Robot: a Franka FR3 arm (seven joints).
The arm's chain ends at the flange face. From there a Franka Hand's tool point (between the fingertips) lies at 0.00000 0.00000 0.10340 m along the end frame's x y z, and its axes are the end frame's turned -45 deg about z.
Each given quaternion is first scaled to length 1.
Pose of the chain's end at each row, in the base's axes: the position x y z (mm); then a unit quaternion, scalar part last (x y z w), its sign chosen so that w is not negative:
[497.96 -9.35 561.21 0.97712 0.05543 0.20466 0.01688]
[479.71 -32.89 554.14 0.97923 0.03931 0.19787 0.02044]
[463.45 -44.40 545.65 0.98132 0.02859 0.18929 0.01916]
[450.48 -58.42 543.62 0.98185 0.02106 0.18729 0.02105]
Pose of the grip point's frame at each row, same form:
[539.51 -10.41 466.53 0.88153 0.42514 0.18262 0.09391]
[519.95 -35.42 458.92 0.88964 0.41105 0.17499 0.09461]
[501.98 -47.17 449.74 0.89568 0.40195 0.16755 0.09014]
[488.60 -61.88 447.57 0.89905 0.39520 0.16498 0.09112]

